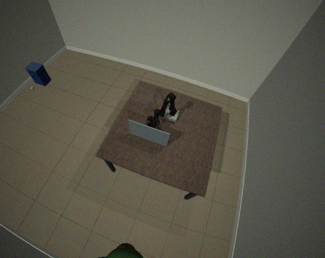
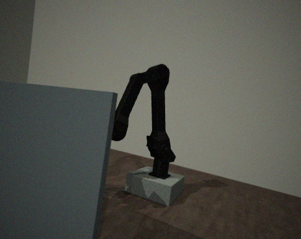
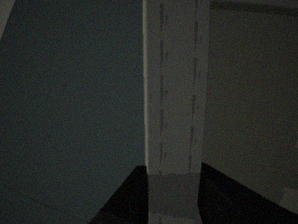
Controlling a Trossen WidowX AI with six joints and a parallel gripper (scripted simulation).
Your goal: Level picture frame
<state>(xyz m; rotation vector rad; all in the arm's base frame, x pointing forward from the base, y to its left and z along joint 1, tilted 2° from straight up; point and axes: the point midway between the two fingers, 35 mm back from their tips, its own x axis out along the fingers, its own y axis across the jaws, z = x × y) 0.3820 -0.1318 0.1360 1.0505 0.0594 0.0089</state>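
My gripper tip is now 50 mm above the grey picture frame, 30 mm to the left of it and 10 mm short of it. From my gripper tip the other things lie so: blue-grey wall panel 60 mm below, 20 mm ahead, 10 mm to the right.
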